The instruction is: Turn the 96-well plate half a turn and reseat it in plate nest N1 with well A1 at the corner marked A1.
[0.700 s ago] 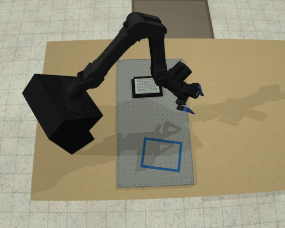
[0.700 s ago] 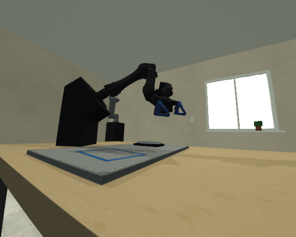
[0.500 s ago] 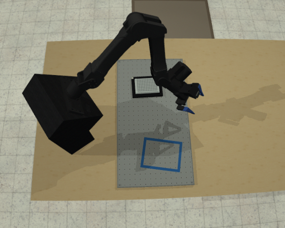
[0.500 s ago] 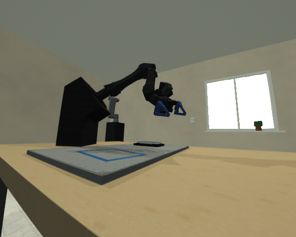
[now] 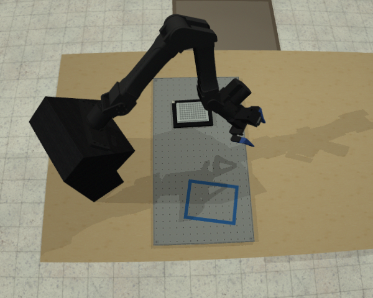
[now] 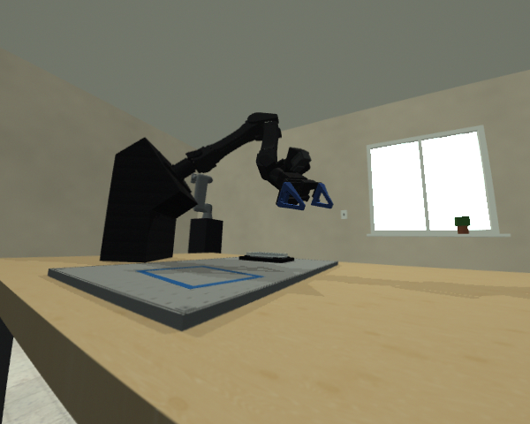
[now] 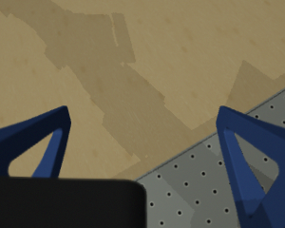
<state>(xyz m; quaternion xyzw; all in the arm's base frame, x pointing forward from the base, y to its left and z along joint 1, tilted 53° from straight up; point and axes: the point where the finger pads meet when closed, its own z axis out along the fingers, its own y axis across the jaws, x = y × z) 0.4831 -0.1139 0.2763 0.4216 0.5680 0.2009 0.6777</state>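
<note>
Now: hand 220 mm past the clear 96-well plate, 150 mm to the right of it and 140 mm above it. Round my hand: black plate nest N1 (220 mm behind, 150 mm to the left, 150 mm below); white A1 label (300 mm behind, 200 mm to the left, 150 mm below).
</note>
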